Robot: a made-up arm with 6 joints. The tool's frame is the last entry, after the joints.
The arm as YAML. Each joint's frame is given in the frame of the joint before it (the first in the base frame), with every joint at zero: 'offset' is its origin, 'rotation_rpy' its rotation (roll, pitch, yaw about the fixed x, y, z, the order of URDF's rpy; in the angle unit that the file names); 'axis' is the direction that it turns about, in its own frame. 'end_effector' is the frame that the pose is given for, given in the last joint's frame.
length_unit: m
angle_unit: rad
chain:
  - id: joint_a
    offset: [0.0, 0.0, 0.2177]
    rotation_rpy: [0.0, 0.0, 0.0]
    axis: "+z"
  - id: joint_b
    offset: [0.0, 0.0, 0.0]
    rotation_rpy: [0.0, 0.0, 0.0]
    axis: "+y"
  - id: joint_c
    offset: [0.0, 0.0, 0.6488]
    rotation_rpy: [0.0, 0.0, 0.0]
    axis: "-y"
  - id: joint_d
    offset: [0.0, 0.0, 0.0]
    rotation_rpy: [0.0, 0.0, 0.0]
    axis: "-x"
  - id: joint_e
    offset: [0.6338, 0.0, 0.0]
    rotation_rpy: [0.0, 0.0, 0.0]
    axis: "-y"
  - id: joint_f
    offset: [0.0, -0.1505, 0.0]
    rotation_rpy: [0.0, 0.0, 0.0]
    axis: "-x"
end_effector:
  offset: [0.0, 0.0, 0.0]
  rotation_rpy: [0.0, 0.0, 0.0]
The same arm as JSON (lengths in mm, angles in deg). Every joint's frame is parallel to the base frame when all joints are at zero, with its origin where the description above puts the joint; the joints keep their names.
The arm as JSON. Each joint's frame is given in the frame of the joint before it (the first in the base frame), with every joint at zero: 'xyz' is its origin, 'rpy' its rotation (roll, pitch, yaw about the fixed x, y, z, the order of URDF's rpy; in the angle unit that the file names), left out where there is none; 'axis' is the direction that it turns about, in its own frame. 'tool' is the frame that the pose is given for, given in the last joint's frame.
{"units": {"length": "mm", "angle": "deg"}, "joints": [
  {"name": "joint_a", "type": "revolute", "origin": {"xyz": [0.0, 0.0, 217.7]}, "axis": "+z"},
  {"name": "joint_b", "type": "revolute", "origin": {"xyz": [0.0, 0.0, 0.0]}, "axis": "+y"},
  {"name": "joint_c", "type": "revolute", "origin": {"xyz": [0.0, 0.0, 648.8]}, "axis": "-y"},
  {"name": "joint_d", "type": "revolute", "origin": {"xyz": [0.0, 0.0, 0.0]}, "axis": "-x"},
  {"name": "joint_e", "type": "revolute", "origin": {"xyz": [633.8, 0.0, 0.0]}, "axis": "-y"},
  {"name": "joint_f", "type": "revolute", "origin": {"xyz": [0.0, -150.5, 0.0]}, "axis": "-x"}
], "tool": {"origin": {"xyz": [0.0, 0.0, 0.0]}}}

